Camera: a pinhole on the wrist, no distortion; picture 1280 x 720 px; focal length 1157.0 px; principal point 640.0 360.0 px. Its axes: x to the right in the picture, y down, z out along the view. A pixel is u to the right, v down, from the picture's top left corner.
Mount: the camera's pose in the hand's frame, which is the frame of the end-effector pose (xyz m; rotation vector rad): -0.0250 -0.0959 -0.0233 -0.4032 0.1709 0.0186
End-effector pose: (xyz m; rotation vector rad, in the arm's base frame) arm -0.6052 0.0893 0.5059 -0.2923 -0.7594 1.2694
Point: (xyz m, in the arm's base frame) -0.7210 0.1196 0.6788
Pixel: 929 323
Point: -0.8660 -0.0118 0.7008
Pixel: 366 350
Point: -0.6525 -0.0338 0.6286
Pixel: 38 36
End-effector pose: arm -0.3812 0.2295 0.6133 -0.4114 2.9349 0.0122
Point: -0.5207 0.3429 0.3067
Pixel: 991 649
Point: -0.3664 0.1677 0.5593
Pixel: 943 344
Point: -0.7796 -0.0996 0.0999
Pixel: outside the picture
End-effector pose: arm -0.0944 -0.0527 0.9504 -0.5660 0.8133 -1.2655
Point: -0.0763 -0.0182 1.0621
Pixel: 76 226
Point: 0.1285 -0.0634 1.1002
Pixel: 535 321
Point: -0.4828 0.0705 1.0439
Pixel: behind the camera
